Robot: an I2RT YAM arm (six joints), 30 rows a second.
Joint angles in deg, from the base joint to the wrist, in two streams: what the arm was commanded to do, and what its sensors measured. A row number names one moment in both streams.
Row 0, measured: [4.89 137.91 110.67 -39.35 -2.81 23.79]
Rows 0 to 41, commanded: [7.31 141.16 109.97 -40.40 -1.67 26.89]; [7.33 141.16 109.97 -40.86 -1.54 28.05]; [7.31 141.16 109.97 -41.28 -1.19 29.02]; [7.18 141.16 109.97 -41.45 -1.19 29.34]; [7.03 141.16 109.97 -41.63 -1.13 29.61]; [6.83 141.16 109.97 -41.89 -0.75 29.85]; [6.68 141.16 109.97 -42.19 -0.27 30.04]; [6.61 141.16 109.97 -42.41 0.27 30.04]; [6.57 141.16 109.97 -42.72 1.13 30.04]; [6.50 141.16 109.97 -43.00 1.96 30.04]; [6.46 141.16 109.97 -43.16 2.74 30.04]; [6.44 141.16 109.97 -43.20 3.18 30.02]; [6.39 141.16 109.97 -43.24 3.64 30.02]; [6.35 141.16 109.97 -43.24 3.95 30.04]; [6.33 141.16 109.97 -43.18 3.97 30.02]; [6.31 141.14 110.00 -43.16 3.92 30.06]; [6.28 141.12 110.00 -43.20 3.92 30.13]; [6.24 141.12 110.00 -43.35 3.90 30.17]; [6.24 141.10 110.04 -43.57 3.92 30.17]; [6.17 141.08 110.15 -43.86 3.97 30.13]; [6.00 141.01 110.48 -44.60 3.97 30.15]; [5.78 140.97 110.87 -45.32 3.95 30.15]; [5.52 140.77 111.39 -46.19 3.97 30.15]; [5.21 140.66 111.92 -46.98 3.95 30.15]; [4.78 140.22 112.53 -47.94 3.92 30.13]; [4.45 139.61 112.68 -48.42 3.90 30.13]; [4.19 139.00 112.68 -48.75 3.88 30.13]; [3.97 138.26 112.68 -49.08 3.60 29.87]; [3.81 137.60 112.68 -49.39 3.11 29.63]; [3.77 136.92 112.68 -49.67 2.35 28.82]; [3.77 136.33 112.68 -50.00 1.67 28.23]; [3.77 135.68 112.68 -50.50 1.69 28.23]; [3.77 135.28 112.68 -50.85 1.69 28.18]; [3.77 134.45 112.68 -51.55 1.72 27.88]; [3.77 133.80 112.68 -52.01 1.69 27.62]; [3.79 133.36 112.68 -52.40 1.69 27.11]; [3.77 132.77 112.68 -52.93 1.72 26.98]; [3.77 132.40 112.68 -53.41 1.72 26.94]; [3.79 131.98 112.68 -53.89 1.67 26.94]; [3.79 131.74 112.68 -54.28 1.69 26.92]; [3.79 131.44 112.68 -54.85 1.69 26.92]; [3.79 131.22 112.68 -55.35 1.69 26.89]
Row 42, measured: [4.03 135.41 112.38 -53.82 1.54 27.99]
